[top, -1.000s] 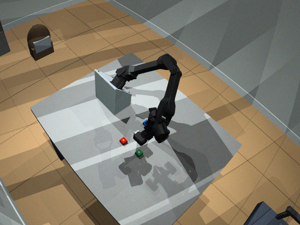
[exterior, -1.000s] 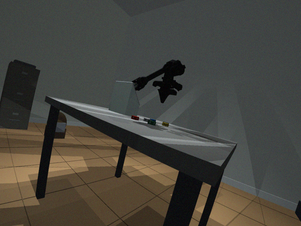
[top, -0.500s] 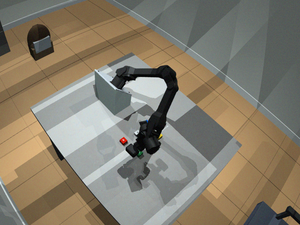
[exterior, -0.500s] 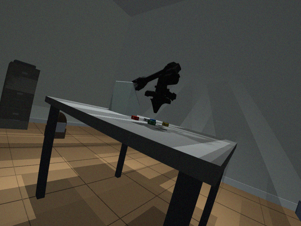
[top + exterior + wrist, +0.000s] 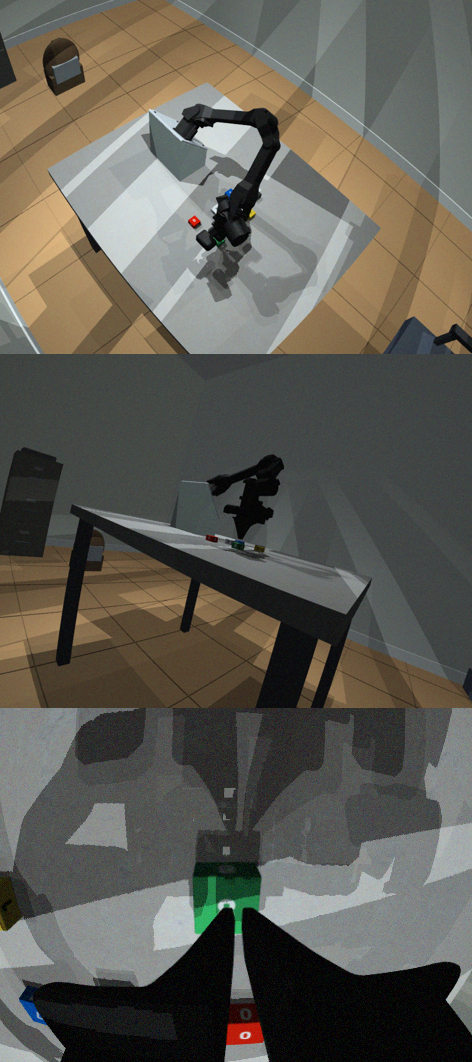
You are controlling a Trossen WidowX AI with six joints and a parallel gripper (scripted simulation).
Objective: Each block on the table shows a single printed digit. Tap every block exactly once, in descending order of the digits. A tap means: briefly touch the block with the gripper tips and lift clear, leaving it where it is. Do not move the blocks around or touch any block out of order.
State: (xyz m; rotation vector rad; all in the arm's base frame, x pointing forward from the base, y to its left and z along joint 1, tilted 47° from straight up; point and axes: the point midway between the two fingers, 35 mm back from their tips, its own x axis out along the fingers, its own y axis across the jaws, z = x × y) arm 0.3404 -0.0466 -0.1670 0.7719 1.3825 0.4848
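Right now the green block is 30 mm below my gripper tip. Round my gripper tip: white block (90 mm behind, 100 mm to the left, 30 mm below); then red block (120 mm behind, 30 mm below); then yellow block (10 mm ahead, 170 mm to the left, 30 mm below).
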